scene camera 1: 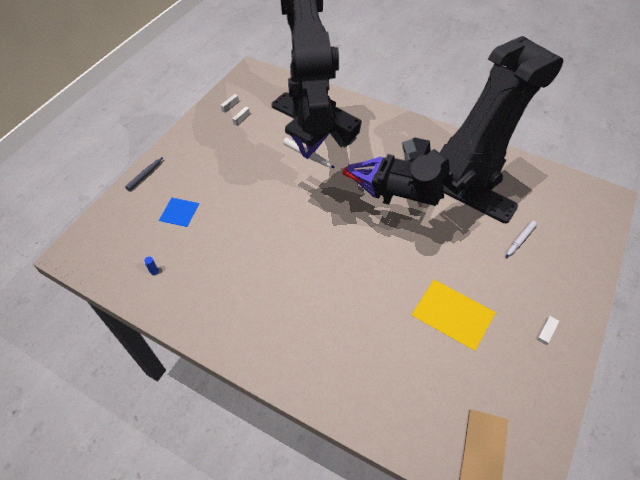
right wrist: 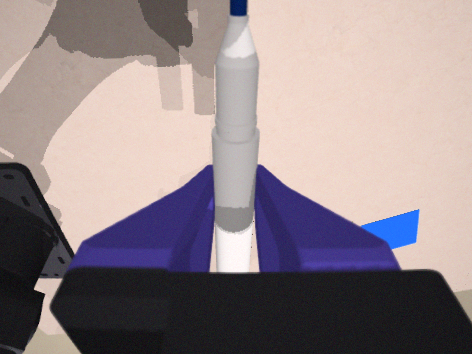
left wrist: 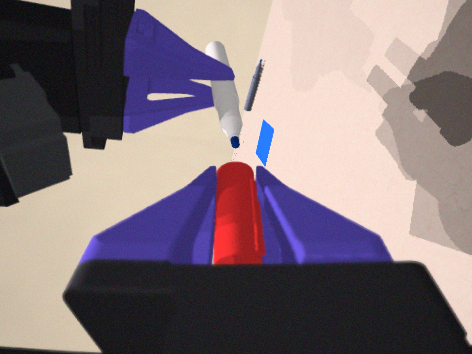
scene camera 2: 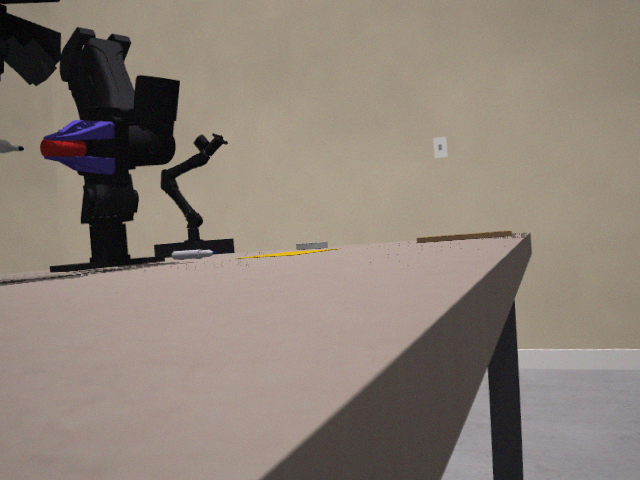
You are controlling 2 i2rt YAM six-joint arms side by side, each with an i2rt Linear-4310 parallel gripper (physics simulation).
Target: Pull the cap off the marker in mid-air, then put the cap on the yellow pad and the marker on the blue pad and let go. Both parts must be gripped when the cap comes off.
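Frame: origin at the left arm's base, x left, y back, z up, level; centimetres.
Where they show: left gripper, fingertip midpoint: [scene camera 1: 348, 170] [left wrist: 236, 177] [scene camera 2: 47, 148]; right gripper, fingertip midpoint: [scene camera 1: 308, 155] [right wrist: 234, 176] [left wrist: 229, 86]; left arm's base at its link origin: [scene camera 1: 475, 197] [scene camera 2: 111, 266]; right arm's base at its link origin: [right wrist: 32, 227].
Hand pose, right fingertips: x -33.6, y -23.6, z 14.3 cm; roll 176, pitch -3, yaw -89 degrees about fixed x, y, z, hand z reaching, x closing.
Note:
Things, the pixels of their top centre, and the offset from my right fingertips.
- red cap at its top centre: [left wrist: 211, 211] [scene camera 2: 62, 139] [scene camera 1: 354, 171] dx +12.2, dy +0.4, dz +1.9 cm
- white marker at its top centre: [right wrist: 236, 198] [left wrist: 207, 84] [scene camera 1: 309, 150] dx +0.4, dy +0.0, dz +1.7 cm
- yellow pad at its top centre: [scene camera 2: 290, 253] [scene camera 1: 453, 313] dx +44.2, dy -8.4, dz -14.2 cm
- blue pad at its top centre: [right wrist: 390, 234] [left wrist: 264, 142] [scene camera 1: 179, 211] dx -23.2, dy -22.7, dz -14.2 cm
- dark pen at its top centre: [left wrist: 250, 85] [scene camera 1: 144, 170] dx -39.3, dy -18.9, dz -12.6 cm
- blue cylinder at its top centre: [scene camera 1: 148, 260] dx -15.4, dy -38.3, dz -9.5 cm
- white capless pen at its top centre: [scene camera 2: 194, 249] [scene camera 1: 521, 237] dx +48.1, dy +17.2, dz -12.6 cm
- white block at its top centre: [scene camera 2: 311, 242] [scene camera 1: 549, 329] dx +62.3, dy -0.8, dz -13.1 cm
- tan board at its top centre: [scene camera 2: 462, 234] [scene camera 1: 484, 453] dx +62.3, dy -30.8, dz -13.5 cm
My left gripper [scene camera 1: 347, 171] [left wrist: 236, 177] is shut on the red cap [scene camera 2: 63, 148] [left wrist: 237, 215], above the table. My right gripper [left wrist: 229, 86] [right wrist: 234, 176] is shut on the white marker [left wrist: 227, 107] [right wrist: 237, 95], also in mid-air. The marker's blue tip points at the cap's open end; in the left wrist view a small gap separates them. In scene camera 1 the marker [scene camera 1: 319, 157] shows partly behind the right gripper's fingers. The yellow pad [scene camera 1: 453, 315] lies at the lower right, the blue pad [scene camera 1: 179, 211] [left wrist: 265, 142] [right wrist: 400, 230] at the left.
A dark pen [scene camera 1: 144, 174] lies beyond the blue pad and a blue cylinder [scene camera 1: 151, 266] stands nearer the front edge. A white capless pen [scene camera 1: 521, 238] and a white block [scene camera 1: 548, 329] lie near the yellow pad. Two light blocks [scene camera 1: 229, 102] [scene camera 1: 240, 116] lie at the back left, a tan board [scene camera 1: 484, 444] at the front right.

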